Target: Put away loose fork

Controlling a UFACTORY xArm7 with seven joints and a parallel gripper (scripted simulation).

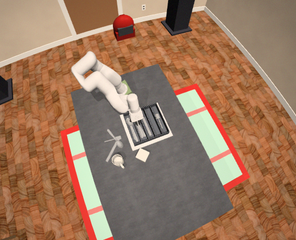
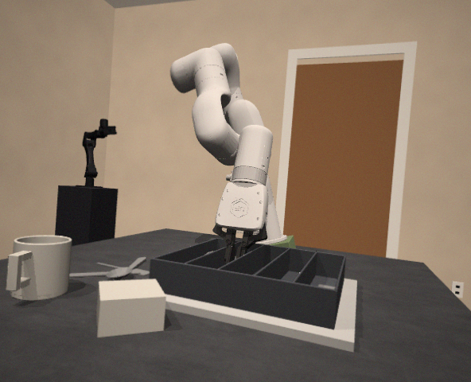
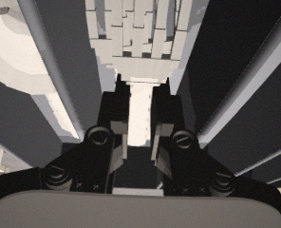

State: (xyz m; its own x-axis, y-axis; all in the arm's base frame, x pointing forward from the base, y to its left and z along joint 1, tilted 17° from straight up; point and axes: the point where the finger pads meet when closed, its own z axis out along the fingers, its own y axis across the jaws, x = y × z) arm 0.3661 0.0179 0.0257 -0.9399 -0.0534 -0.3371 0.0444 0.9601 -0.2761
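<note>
Right now my hand is 60 mm to the right of the tray and 30 mm short of it. Round my hand: cream block (250 mm ahead, 70 mm to the right, 30 mm below); then white mug (260 mm to the right, 220 mm ahead, 20 mm below).
</note>
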